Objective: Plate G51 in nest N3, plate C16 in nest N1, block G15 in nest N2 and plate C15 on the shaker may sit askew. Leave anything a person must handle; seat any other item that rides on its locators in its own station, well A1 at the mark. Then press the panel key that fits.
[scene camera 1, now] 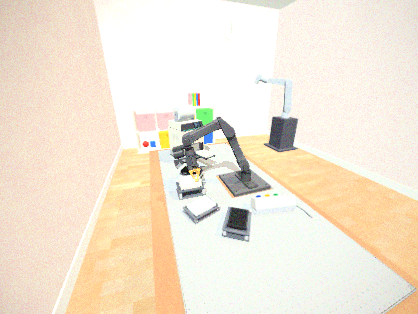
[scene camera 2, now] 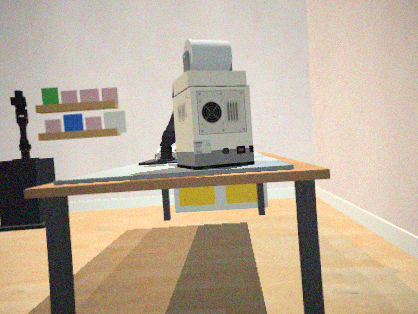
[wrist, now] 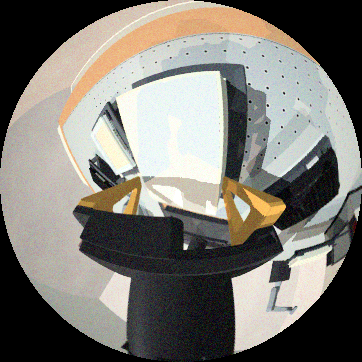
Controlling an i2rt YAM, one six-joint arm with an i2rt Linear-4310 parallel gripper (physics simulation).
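My gripper point(scene camera 1: 195, 174) point(wrist: 181, 180) is open. Its orange fingertips are low at the near end of a large white plate point(scene camera 1: 189, 184) point(wrist: 175, 125), one by each side edge in the wrist view; whether they reach below its top is unclear. That plate sits on a dark raised nest. A second white plate point(scene camera 1: 201, 205) point(wrist: 112, 145) sits on a nest nearer scene camera 1. A black block point(scene camera 1: 238, 218) is on the nearest dark station. Another black block point(wrist: 311, 175) is right of the large plate in the wrist view. Labels and well marks are unreadable.
The panel point(scene camera 1: 272, 203), with blue, yellow and green keys, stands beside the black block. The arm's base point(scene camera 1: 257, 184) stands behind it. A tall cream machine point(scene camera 1: 179, 131) point(scene camera 2: 215, 120) is at the table's far end, with a pale flat piece point(scene camera 1: 205, 155) in front.
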